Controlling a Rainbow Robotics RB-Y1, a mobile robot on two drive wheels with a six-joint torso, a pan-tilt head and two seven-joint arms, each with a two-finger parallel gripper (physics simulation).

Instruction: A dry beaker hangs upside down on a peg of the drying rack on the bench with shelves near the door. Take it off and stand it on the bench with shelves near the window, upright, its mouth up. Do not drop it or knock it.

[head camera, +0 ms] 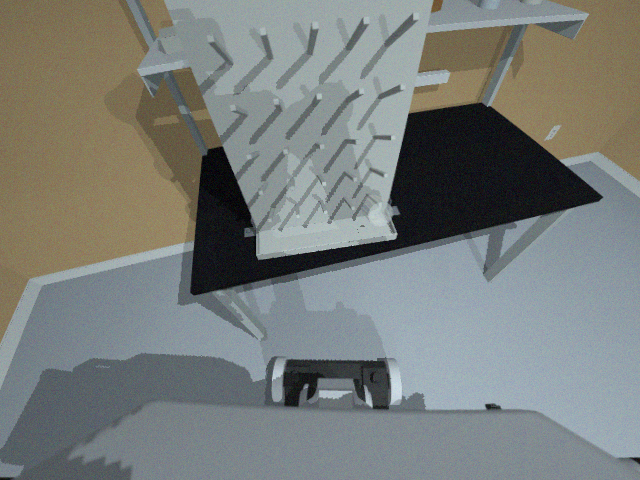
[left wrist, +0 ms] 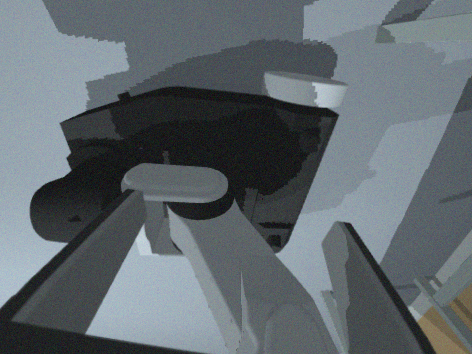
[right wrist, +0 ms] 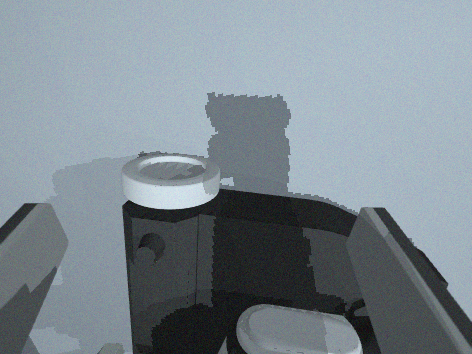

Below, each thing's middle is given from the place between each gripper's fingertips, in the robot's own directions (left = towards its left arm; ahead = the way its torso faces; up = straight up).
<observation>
Now: right hand 540 mm short of the drying rack base tray [head camera: 321,236], 480 mm to the right of it and 210 mm below it.
Right now the drying rack base tray is 560 mm ahead of my left hand, 240 mm above it and 210 mm to the right of it.
</observation>
